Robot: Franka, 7 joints.
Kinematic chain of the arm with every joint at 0, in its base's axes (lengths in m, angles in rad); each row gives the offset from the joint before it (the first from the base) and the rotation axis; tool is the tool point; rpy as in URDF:
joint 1: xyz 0 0 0.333 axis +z
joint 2: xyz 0 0 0 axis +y
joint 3: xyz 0 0 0.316 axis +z
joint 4: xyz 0.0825 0 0 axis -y
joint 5: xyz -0.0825 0 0.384 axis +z
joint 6: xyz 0 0 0 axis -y
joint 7: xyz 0.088 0 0 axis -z
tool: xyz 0 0 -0.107 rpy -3.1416 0 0
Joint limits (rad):
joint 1: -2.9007..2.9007
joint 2: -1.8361..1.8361
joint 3: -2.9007..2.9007
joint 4: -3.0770..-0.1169
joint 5: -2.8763..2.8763
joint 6: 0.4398..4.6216
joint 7: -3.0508..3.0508
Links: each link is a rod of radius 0.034 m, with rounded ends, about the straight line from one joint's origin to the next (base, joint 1, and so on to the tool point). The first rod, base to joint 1, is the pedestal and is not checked.
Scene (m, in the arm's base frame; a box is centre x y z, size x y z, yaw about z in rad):
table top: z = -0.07
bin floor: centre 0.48 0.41 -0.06 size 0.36 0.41 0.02 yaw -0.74
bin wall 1: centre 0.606 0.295 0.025 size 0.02 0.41 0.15 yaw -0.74
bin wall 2: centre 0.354 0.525 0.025 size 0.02 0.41 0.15 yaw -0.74
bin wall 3: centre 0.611 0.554 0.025 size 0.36 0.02 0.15 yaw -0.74
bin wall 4: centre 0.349 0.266 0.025 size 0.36 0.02 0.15 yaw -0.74
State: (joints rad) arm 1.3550 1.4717 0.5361 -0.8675 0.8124 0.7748 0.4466
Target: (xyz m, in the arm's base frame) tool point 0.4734 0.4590 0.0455
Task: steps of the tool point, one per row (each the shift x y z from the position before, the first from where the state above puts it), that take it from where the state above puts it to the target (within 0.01 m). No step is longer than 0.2 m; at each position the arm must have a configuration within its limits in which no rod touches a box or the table.
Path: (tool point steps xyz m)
1: 0.0720 -0.0123 -0.0231
2: 0.1137 -0.0018 0.0271
3: 0.1270 -0.0099 0.0856
4: 0.1154 -0.0397 0.1317
5: 0.0884 -0.0840 0.1507
6: 0.0252 0.0261 -0.1227
7: 0.0187 0.0046 -0.1214
8: 0.0110 -0.0072 -0.1013
9: 0.0145 -0.0115 -0.0681
10: 0.0351 -0.0205 -0.0326

